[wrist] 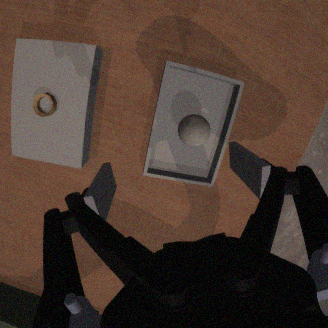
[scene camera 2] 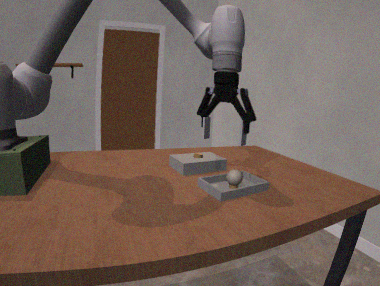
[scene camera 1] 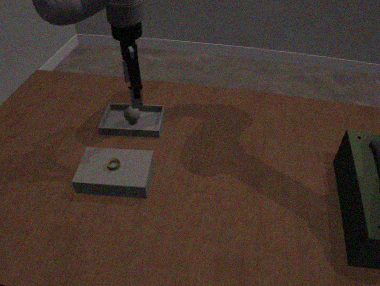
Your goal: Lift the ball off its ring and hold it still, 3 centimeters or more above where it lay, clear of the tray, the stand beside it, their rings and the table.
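Frame: origin at the arm's base, x ahead, y left, z up, level; millimetres.
Seen in the pictures: gripper, fingertip midpoint: [wrist: 171,164] [scene camera 2: 223,141] [scene camera 1: 133,93].
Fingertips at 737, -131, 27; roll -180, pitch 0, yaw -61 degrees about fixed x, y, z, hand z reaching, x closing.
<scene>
Offsets run from my fingertips to a thing's top centre, as dx, dy, dz. "pt": to the spot under its first point. Level surfaces: height alone.
The pale round ball {+31, -38, -81} [scene camera 1: 132,115] [scene camera 2: 234,177] [wrist: 194,130] sits in the shallow grey tray {+31, -38, -115} [scene camera 1: 130,133] [scene camera 2: 247,190] [wrist: 210,95]; a bit of its ring {pt +22, -57, -126} [scene camera 2: 233,186] shows under it in scene camera 2. My gripper [scene camera 1: 136,100] [scene camera 2: 225,136] [wrist: 171,164] is wide open and empty, fingers pointing down, above the level of the ball. In the wrist view the ball lies beyond the line between the fingertips, nearer the right one. The grey block stand [scene camera 1: 135,172] [scene camera 2: 200,166] [wrist: 55,140] bears an empty orange-brown ring {pt -11, +207, -95} [scene camera 1: 114,169] [scene camera 2: 198,156] [wrist: 35,104].
The stand is beside the tray with a narrow gap between them. Both are on the brown wooden table {dz -144} [scene camera 1: 210,225] [scene camera 2: 100,215] [wrist: 120,25]. The green robot base block [scene camera 1: 364,185] [scene camera 2: 30,165] is at the table's other side. The table's edge shows right of the tray in the wrist view.
</scene>
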